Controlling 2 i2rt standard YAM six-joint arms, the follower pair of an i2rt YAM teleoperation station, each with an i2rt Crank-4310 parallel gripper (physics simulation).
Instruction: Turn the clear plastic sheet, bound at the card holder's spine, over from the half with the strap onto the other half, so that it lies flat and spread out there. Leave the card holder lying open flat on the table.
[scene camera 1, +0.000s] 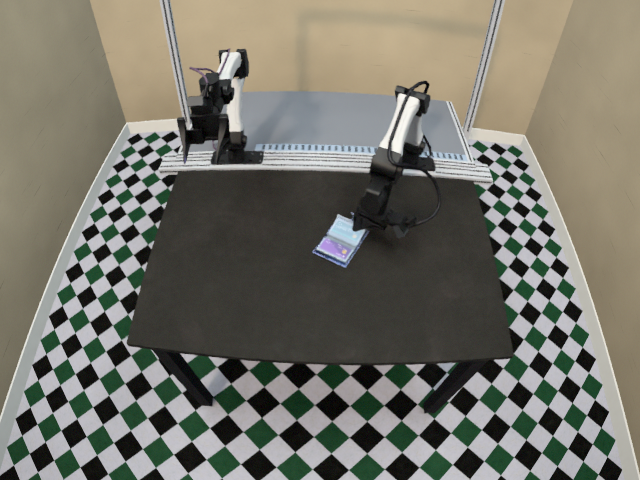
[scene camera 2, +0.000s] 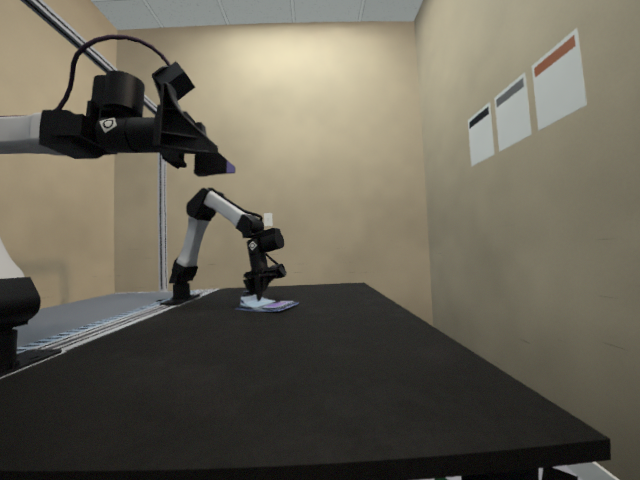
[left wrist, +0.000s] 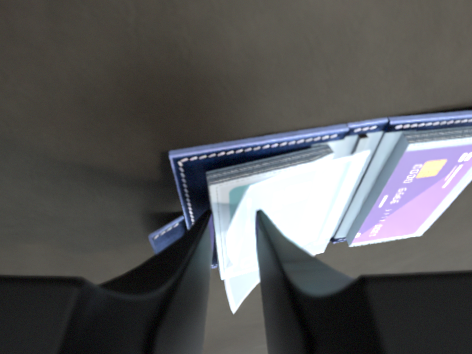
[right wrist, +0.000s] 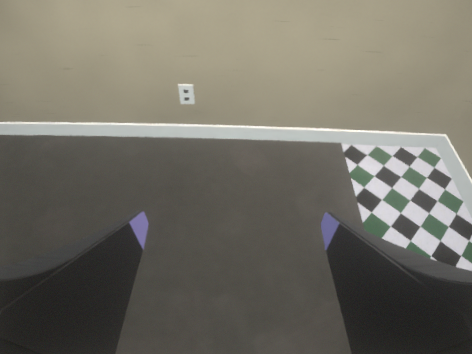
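The card holder (scene camera 1: 339, 240) (scene camera 2: 266, 310) (left wrist: 195, 172) lies open on the table. The clear sheet (scene camera 1: 345, 229) (left wrist: 295, 200) is over the strap half, its outer part buckled and curled, one corner sticking out past the stack at the bottom of the left wrist view. The navy strap (left wrist: 167, 237) shows beside it. A purple card (scene camera 1: 334, 249) (left wrist: 415, 195) lies on the other half. My left gripper (scene camera 1: 356, 225) (scene camera 2: 258, 297) (left wrist: 234, 215) is low over the strap half, partly open, with curled sheet showing between its fingers. My right gripper (scene camera 1: 200, 155) (right wrist: 234, 216) is open and empty, raised away from the holder.
The dark table (scene camera 1: 258, 299) (scene camera 2: 330, 392) carries the holder, right of centre in scene camera 1. A metal rail (scene camera 1: 315, 161) runs along the table's back edge, with upright posts (scene camera 1: 484, 62) behind it. Walls stand around the station.
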